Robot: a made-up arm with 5 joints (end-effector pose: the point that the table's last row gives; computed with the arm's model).
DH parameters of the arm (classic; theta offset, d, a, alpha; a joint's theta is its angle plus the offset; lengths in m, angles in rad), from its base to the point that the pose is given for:
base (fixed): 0 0.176 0 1.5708
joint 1: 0 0.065 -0.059 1.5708
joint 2: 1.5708 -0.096 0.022 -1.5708
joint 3: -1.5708 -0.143 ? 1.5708
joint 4: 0 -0.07 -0.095 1.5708
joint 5: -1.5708 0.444 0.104 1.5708
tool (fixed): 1.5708 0.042 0 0
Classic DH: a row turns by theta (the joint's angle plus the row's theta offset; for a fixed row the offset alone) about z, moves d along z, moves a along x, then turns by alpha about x.
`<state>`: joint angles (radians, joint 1 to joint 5).
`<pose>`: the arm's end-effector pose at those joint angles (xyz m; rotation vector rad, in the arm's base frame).
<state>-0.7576 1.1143 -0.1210 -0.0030 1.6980</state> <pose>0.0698 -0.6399 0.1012 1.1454 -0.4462 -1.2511</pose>
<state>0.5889 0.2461 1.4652 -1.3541 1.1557</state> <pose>0.0372 0.1897 0.5415 -0.6094 -0.8325 0.9668</pose>
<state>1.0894 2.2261 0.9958 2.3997 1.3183</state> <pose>-0.1318 0.3329 -0.0705 -1.6516 -1.0131 1.0078</pose>
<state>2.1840 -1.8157 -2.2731 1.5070 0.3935</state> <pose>0.1069 0.0734 -0.4804 -0.8644 1.5636 0.7617</pose>
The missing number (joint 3, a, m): 0.079
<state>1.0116 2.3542 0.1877 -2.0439 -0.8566</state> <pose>-0.2591 0.1636 0.3963 1.4241 0.0558 2.5548</pose>
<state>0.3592 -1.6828 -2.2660 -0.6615 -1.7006</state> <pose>0.2123 0.3387 0.1094 -0.0169 0.2749 1.0169</pose>
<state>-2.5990 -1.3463 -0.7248 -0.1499 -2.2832</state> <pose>-0.0183 0.4617 -0.0855 0.5221 1.0754 1.4638</pose>
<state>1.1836 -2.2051 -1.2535 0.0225 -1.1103</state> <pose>-0.1602 0.5054 -0.0631 -1.2014 -0.4835 1.9164</pose>
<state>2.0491 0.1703 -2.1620 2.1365 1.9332</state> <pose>-0.2053 0.3355 -0.0444 0.3680 1.4202 1.1339</pose>
